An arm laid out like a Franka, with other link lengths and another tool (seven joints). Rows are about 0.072 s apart.
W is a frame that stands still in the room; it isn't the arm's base.
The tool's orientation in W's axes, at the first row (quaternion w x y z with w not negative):
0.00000, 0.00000, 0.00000, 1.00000
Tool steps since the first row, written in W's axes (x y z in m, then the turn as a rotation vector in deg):
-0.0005, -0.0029, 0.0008, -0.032, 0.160, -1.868
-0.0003, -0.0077, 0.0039, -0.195, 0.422, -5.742
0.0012, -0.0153, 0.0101, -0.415, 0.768, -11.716
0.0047, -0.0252, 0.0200, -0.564, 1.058, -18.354
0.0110, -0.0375, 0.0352, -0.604, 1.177, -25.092
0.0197, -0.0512, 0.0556, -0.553, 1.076, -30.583
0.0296, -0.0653, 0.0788, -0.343, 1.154, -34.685
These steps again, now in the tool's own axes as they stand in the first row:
0.0005, 0.0029, 0.0008, 0.032, -0.160, -1.868
0.0003, 0.0077, 0.0039, 0.195, -0.422, -5.742
-0.0012, 0.0153, 0.0101, 0.415, -0.768, -11.716
-0.0047, 0.0252, 0.0200, 0.564, -1.058, -18.354
-0.0110, 0.0375, 0.0352, 0.604, -1.177, -25.092
-0.0197, 0.0512, 0.0556, 0.553, -1.076, -30.583
-0.0296, 0.0653, 0.0788, 0.343, -1.154, -34.685

